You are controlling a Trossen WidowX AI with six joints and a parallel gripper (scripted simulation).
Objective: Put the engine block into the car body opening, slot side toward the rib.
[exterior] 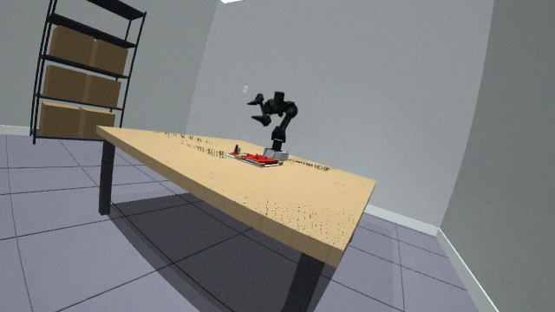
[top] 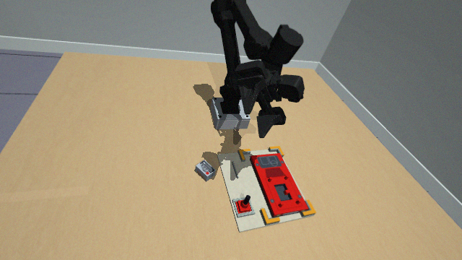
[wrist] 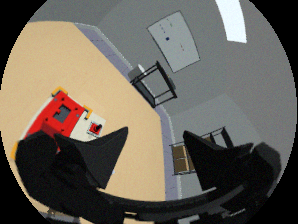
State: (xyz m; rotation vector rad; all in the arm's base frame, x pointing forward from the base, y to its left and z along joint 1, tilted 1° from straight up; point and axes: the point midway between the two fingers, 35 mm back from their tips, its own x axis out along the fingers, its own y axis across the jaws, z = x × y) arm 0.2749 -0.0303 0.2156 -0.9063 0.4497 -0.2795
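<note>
Now: the grey engine block 60 mm behind my gripper tip, 70 mm to the right of it and 240 mm below it. From my gripper tip the other things lie so: pale base plate 10 mm behind, 110 mm to the left, 240 mm below.
</note>
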